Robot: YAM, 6 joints.
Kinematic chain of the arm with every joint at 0, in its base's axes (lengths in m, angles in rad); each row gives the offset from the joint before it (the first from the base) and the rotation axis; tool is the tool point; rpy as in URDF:
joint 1: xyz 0 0 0.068 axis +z
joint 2: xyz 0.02 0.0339 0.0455 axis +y
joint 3: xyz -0.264 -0.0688 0 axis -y
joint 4: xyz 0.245 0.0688 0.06 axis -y
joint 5: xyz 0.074 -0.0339 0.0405 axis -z
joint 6: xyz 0.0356 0 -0.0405 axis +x
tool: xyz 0 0 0 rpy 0 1.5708 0
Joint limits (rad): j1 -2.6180..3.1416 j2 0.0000..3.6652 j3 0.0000..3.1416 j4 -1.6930..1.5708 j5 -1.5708..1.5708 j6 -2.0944..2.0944
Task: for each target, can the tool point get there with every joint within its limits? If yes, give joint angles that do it. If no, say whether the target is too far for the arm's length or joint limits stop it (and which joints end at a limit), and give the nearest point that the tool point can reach.
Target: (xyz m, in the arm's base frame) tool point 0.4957 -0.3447 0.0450
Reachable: yes | joints -0.5547 2.9843 2.3600 0.4520 1.1155 -1.0286
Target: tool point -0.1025 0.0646 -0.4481
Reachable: no: joint limits stop it (at a limit: joint 2) | nearest point -0.1233 0.0777 -0.3654 | short by 0.086 m
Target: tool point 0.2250 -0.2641 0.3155
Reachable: yes | joints -0.9646 1.5613 1.0782 0.4676 -1.3163 -1.6243
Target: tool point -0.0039 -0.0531 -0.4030
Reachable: no: joint limits stop it (at a limit: joint 2) | nearest point -0.0062 -0.0845 -0.3411 | short by 0.069 m
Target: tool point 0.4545 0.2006 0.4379
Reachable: yes | joints 0.4162 2.3250 2.2140 1.2502 0.0085 -1.5016
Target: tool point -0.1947 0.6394 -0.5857
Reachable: no: too far | nearest point -0.1351 0.4438 -0.3094 | short by 0.344 m
